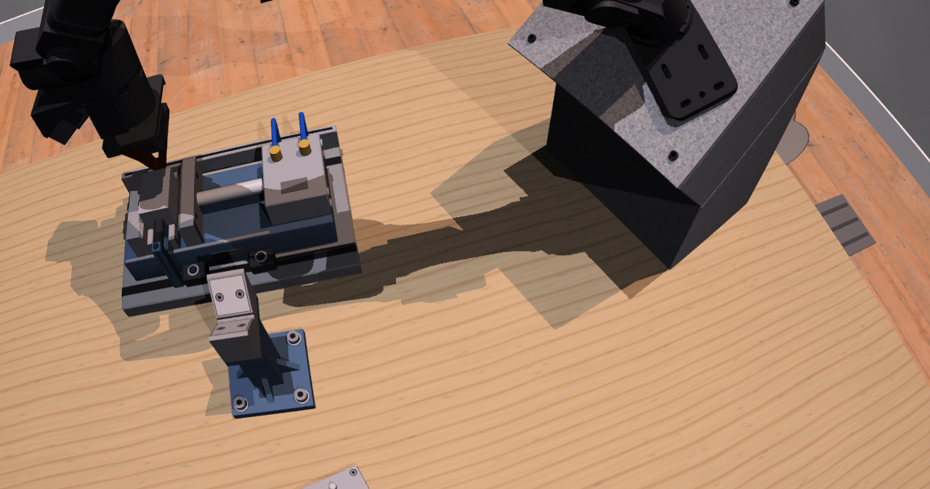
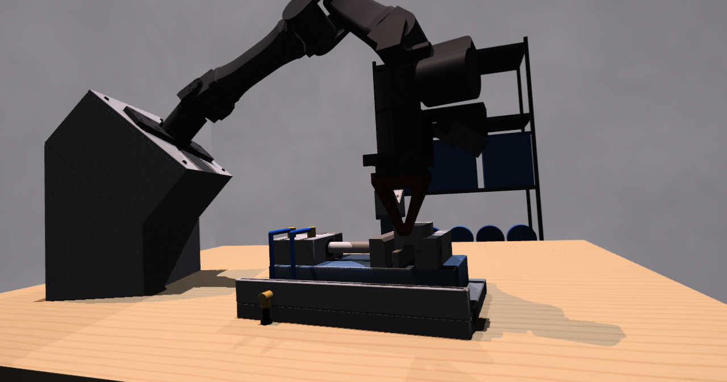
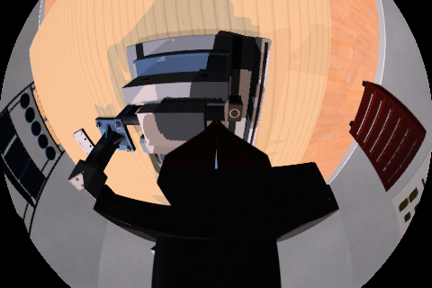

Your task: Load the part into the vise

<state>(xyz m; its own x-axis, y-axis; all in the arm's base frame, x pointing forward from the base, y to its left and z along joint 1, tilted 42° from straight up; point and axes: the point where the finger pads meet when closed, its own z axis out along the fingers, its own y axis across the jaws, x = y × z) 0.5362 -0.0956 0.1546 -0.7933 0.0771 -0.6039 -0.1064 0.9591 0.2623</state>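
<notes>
Right now my hand is 4 cm to the right of the grey part and 2 cm above it. Also, from my hand: moving jaw (4 cm to the left, 4 cm behind, 3 cm below); then work stop rod (9 cm to the left, 2 cm below, 1 cm behind); then fixed jaw (4 cm to the left, 3 cm below, 3 cm ahead).
</notes>
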